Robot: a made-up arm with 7 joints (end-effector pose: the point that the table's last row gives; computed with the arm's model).
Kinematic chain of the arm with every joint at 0, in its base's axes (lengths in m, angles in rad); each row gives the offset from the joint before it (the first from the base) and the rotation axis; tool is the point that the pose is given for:
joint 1: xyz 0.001 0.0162 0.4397 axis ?
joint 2: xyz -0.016 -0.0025 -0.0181 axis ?
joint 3: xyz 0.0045 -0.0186 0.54 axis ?
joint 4: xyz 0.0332 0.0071 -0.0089 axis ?
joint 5: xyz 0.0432 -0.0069 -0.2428 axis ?
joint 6: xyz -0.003 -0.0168 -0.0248 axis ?
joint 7: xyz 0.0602 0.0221 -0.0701 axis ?
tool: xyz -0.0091 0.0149 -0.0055
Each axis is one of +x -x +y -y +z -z.
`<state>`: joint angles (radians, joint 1 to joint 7).
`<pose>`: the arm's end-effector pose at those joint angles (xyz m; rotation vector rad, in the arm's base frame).
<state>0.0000 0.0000 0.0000 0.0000 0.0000 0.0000 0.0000</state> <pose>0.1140 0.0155 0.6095 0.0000 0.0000 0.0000</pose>
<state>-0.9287 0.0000 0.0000 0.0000 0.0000 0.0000 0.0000</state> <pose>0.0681 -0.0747 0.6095 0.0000 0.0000 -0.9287</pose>
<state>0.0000 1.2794 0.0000 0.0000 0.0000 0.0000 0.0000</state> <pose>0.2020 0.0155 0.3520 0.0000 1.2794 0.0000</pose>
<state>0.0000 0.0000 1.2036 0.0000 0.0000 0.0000 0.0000</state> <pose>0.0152 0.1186 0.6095 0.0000 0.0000 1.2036</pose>
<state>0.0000 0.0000 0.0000 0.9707 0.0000 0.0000 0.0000</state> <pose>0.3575 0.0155 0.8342 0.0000 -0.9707 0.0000</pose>
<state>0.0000 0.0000 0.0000 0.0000 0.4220 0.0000 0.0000</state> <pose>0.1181 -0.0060 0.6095 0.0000 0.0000 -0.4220</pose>
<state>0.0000 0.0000 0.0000 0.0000 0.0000 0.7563 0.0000</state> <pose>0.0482 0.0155 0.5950 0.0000 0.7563 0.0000</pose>
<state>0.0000 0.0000 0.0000 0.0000 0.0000 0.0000 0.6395</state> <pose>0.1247 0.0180 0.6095 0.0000 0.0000 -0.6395</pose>
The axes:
joint 1: +z
joint 2: +y
joint 3: +z
joint 4: -y
joint 5: -z
joint 6: +y
joint 7: -z

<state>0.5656 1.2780 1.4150 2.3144 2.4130 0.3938 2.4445</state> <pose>0.5021 0.6483 0.5775 1.0503 -1.8095 0.8142</pose>
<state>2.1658 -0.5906 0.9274 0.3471 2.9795 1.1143 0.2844</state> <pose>-0.1259 -0.0854 0.7037 0.1550 1.7438 0.2958</pose>
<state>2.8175 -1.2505 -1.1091 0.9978 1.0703 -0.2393 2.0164</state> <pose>0.4970 0.2423 0.6482 0.3810 1.9505 -1.7515</pose>
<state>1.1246 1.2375 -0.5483 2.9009 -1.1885 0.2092 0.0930</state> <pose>0.3954 0.7681 0.6206 -0.8037 -1.9101 1.6509</pose>
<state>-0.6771 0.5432 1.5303 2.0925 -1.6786 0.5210 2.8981</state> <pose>0.4835 0.0250 1.0720 1.6407 -0.9789 -1.3198</pose>
